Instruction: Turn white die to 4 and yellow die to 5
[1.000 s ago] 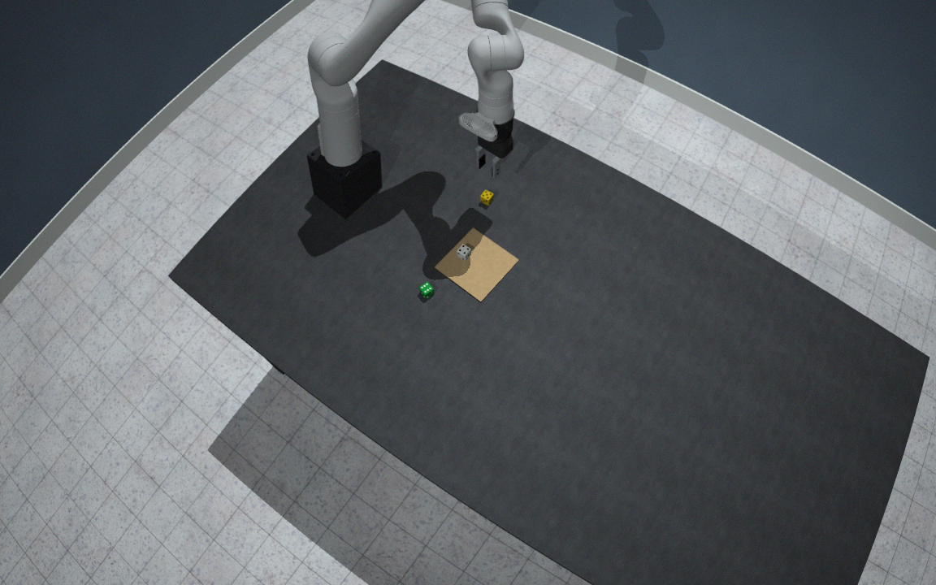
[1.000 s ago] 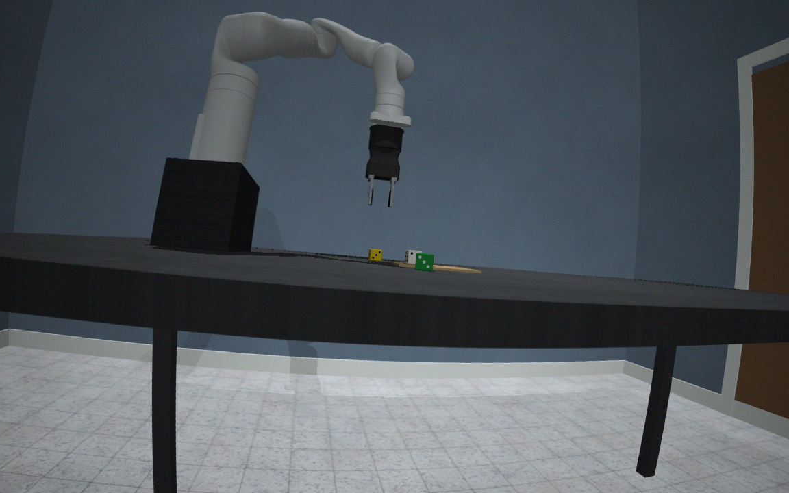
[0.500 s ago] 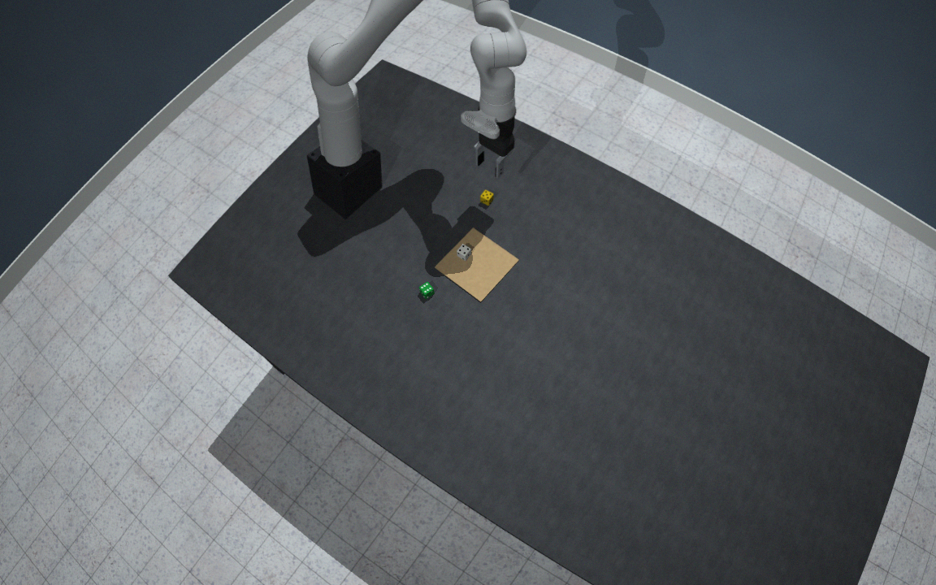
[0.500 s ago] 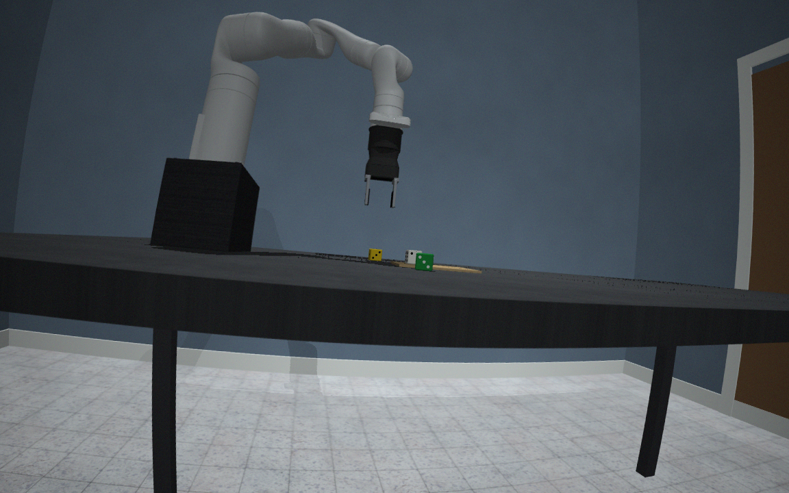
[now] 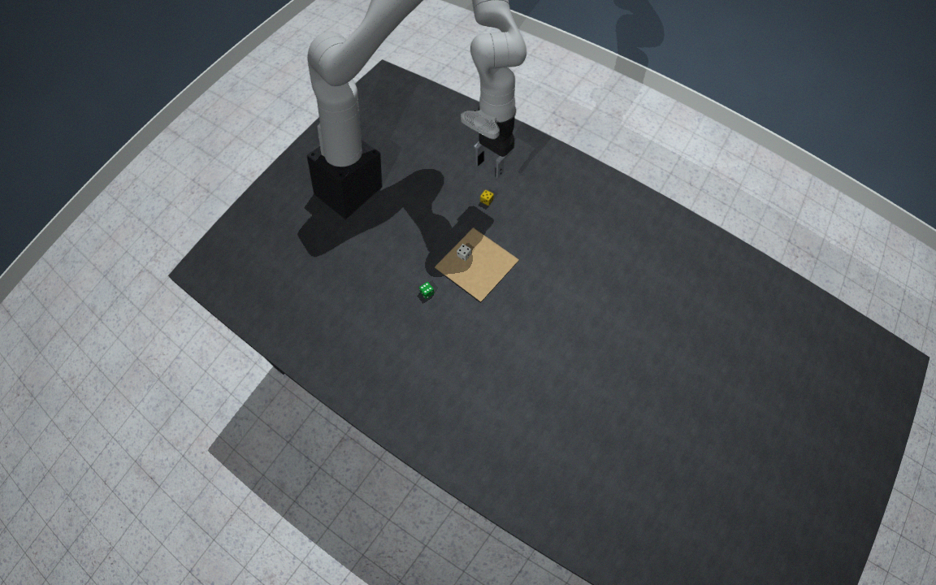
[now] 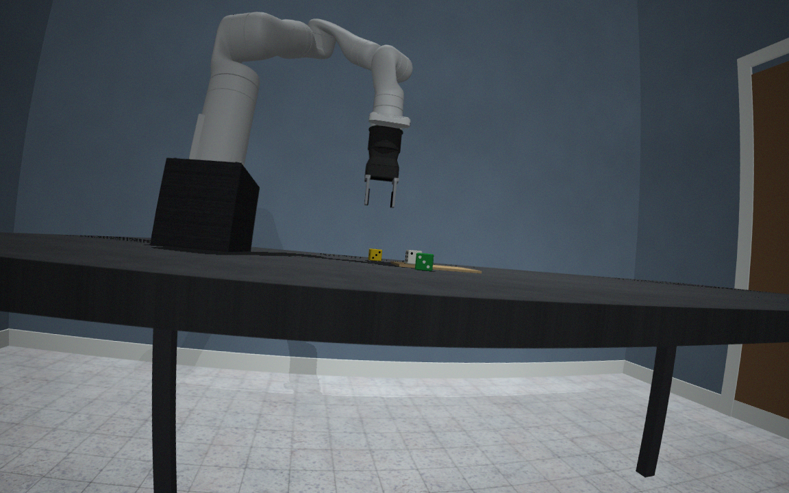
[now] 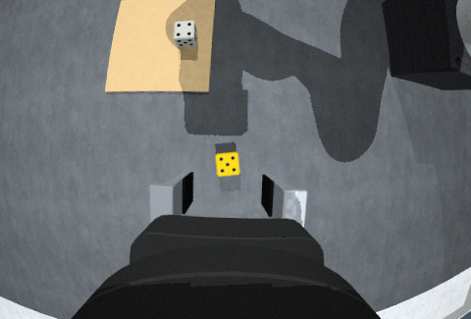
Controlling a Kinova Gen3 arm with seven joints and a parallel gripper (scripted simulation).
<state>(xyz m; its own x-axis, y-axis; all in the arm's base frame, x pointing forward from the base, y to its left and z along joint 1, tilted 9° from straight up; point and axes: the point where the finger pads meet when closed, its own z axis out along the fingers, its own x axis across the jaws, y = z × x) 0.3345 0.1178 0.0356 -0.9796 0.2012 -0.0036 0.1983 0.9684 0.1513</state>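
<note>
Right now my hand is 13 cm above the yellow die and 1 cm to the left of it. The rest, counted from my hand: green die: 30 cm to the right, 13 cm below; then white die: 18 cm to the right, 12 cm below, 2 cm ahead; then tan mat: 18 cm to the right, 14 cm below, 6 cm ahead.
</note>
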